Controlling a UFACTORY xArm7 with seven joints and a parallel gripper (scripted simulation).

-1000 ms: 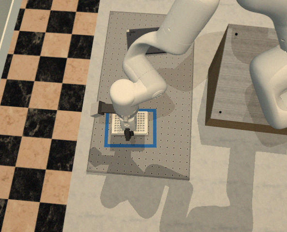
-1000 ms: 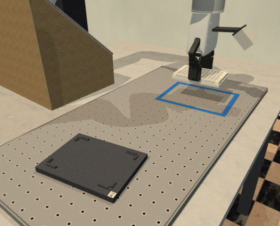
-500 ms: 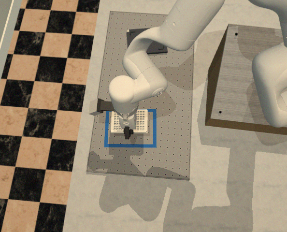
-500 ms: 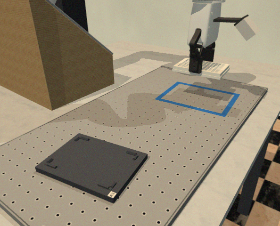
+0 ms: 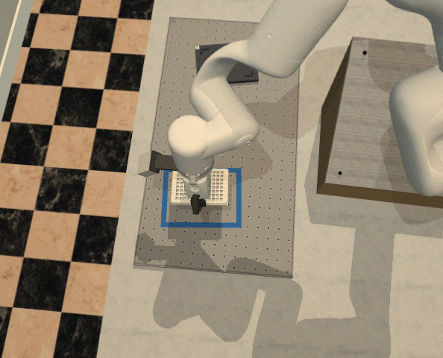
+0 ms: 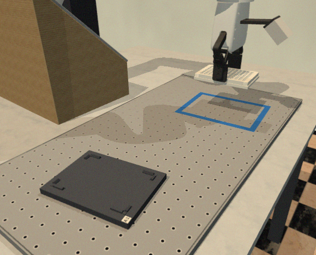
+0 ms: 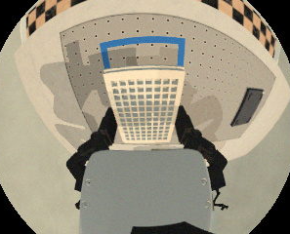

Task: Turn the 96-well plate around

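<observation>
My gripper is now 5 cm past the dark plate nest N1, 37 cm to the left of it and 9 cm above it. From my hand the other things lie so: white 96-well plate 1 cm below; then A1 label 3 cm ahead, 42 cm to the right, 9 cm below.
</observation>
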